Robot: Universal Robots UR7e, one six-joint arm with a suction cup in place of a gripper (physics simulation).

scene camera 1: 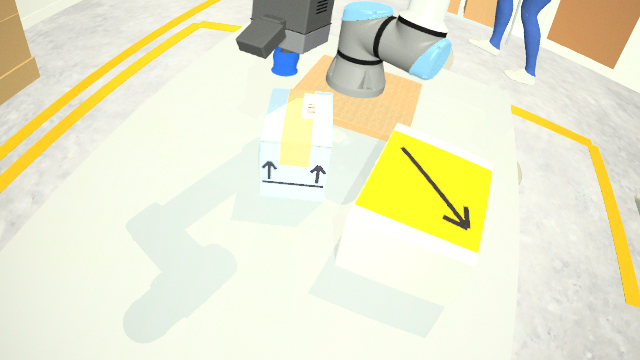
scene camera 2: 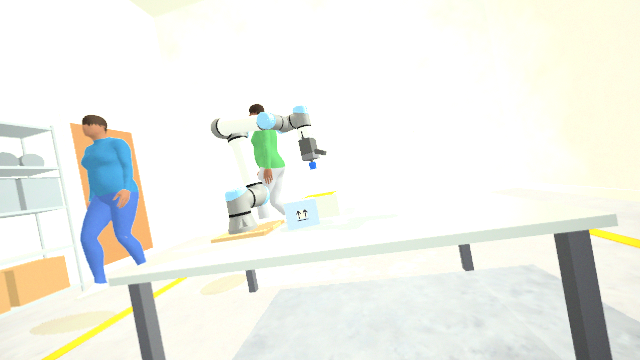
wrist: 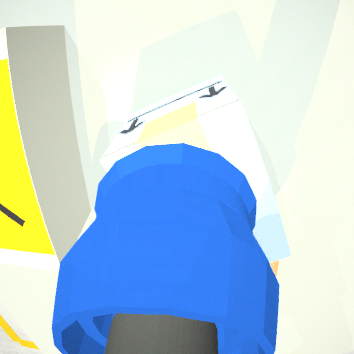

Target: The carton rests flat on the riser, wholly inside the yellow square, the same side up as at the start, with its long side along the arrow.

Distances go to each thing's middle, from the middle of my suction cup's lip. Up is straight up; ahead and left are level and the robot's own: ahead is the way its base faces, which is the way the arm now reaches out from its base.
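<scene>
From the carton (scene camera 2: 301, 213), my suction cup is 10 cm past it, 3 cm to the left of it and 22 cm above it. Then there is the riser (scene camera 1: 417, 224), which I find 9 cm behind my suction cup, 23 cm to the left of it and 22 cm below it.
</scene>
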